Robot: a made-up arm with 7 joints. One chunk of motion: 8 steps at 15 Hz.
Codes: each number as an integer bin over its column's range. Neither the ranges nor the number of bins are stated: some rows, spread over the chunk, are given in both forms.
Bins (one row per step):
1: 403 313 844 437 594 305
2: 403 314 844 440 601 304
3: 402 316 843 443 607 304
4: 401 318 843 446 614 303
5: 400 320 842 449 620 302
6: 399 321 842 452 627 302
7: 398 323 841 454 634 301
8: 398 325 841 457 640 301
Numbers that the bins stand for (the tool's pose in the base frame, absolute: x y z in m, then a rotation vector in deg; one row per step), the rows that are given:
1: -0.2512 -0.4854 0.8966 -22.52 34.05 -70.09
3: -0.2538 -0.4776 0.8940 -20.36 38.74 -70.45
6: -0.2616 -0.4646 0.8914 -17.12 45.95 -71.17
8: -0.2642 -0.4542 0.8888 -15.32 50.63 -71.53
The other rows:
2: -0.2512 -0.4828 0.8966 -21.44 36.58 -70.45
4: -0.2564 -0.4724 0.8940 -19.28 41.26 -70.81
5: -0.2590 -0.4672 0.8914 -18.20 43.42 -71.17
7: -0.2642 -0.4594 0.8888 -16.40 48.47 -71.53

